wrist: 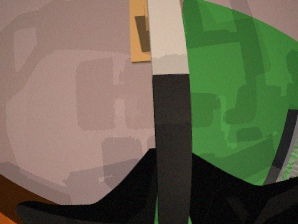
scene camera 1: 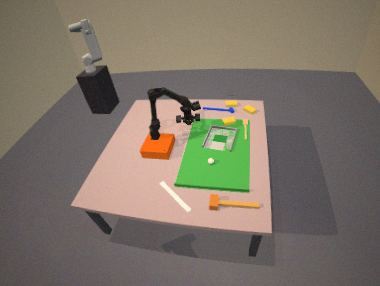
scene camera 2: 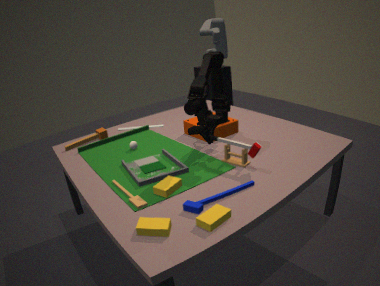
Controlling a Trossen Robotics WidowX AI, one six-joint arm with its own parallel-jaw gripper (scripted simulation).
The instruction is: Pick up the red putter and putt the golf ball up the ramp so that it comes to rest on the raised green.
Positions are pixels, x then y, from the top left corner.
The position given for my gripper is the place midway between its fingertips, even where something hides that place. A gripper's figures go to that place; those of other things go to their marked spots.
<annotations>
My gripper (wrist: pixel 165 153) is 0.10 m from the lens. A green mat (wrist: pixel 235 62) is 0.19 m from the lens.
</annotations>
